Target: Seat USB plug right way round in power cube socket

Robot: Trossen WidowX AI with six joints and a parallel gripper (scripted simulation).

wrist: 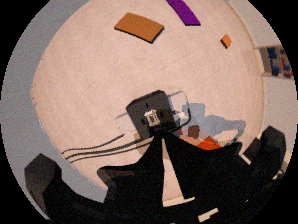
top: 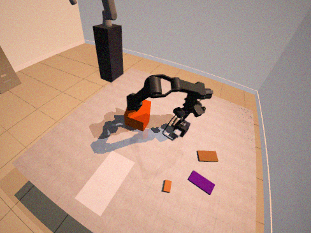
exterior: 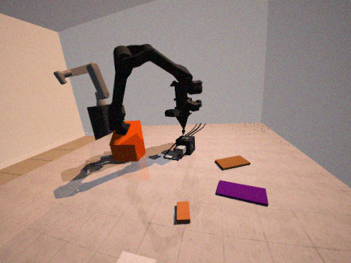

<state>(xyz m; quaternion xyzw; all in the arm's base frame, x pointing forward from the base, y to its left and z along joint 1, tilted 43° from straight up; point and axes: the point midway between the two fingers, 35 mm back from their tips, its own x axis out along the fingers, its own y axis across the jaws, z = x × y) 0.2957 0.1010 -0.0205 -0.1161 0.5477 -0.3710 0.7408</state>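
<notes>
My gripper tip is 20 mm above the USB plug. The rest, counted from my gripper tip: purple flat plate: 260 mm to the right, 240 mm ahead, 130 mm below; then orange flat plate: 230 mm ahead, 130 mm below, 80 mm to the right; then orange block: 370 mm to the right, 130 mm below, 90 mm ahead.
</notes>
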